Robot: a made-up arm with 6 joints.
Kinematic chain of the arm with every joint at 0, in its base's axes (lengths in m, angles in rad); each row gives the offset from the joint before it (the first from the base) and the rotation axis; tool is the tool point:
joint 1: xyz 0 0 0.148 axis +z
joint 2: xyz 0 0.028 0 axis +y
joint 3: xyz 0 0 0.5 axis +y
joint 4: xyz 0 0 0.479 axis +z
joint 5: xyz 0 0 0 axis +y
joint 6: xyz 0 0 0.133 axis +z
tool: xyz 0 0 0
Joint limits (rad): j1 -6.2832..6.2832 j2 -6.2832..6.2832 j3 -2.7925..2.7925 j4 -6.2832..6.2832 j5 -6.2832..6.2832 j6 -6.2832..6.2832
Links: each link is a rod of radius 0.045 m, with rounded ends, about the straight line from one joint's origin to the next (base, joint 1, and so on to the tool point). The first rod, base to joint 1, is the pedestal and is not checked.
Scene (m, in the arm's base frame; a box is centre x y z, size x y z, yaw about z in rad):
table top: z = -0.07
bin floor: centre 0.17 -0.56 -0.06 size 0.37 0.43 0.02 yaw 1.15
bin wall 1: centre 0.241 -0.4 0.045 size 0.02 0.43 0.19 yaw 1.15
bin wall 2: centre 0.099 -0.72 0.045 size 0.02 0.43 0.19 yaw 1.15
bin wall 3: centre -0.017 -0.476 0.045 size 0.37 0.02 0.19 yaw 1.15
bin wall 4: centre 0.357 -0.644 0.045 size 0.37 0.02 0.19 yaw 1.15
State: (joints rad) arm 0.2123 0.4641 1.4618 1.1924 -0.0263 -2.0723
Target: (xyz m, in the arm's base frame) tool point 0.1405 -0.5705 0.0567
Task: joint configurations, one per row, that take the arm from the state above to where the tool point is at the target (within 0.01 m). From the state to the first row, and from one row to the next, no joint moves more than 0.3 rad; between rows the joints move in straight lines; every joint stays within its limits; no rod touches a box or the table.
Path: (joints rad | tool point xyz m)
1: -0.0401 0.4211 1.5559 1.2042 -0.0811 -2.0723 | 0.7678 -0.0128 0.3662
2: -0.2925 0.3781 1.6499 1.2160 -0.1358 -2.0723 | 0.7074 -0.2014 0.3487
3: -0.5449 0.3351 1.7440 1.2279 -0.1906 -2.0723 | 0.6018 -0.3597 0.3309
4: -0.7972 0.2921 1.8380 1.2397 -0.2454 -2.0723 | 0.4628 -0.4775 0.3131
5: -1.0496 0.2491 1.9321 1.2515 -0.3001 -2.0723 | 0.3041 -0.5484 0.2953
6: -1.3020 0.2062 2.0261 1.2633 -0.3549 -2.0723 | 0.1405 -0.5705 0.2776
7: -1.3053 0.3852 2.0337 1.2637 -0.3387 -2.0723 | 0.1432 -0.5804 0.1668
8: -1.3086 0.5643 2.0413 1.2640 -0.3224 -2.0723 | 0.1405 -0.5705 0.0567

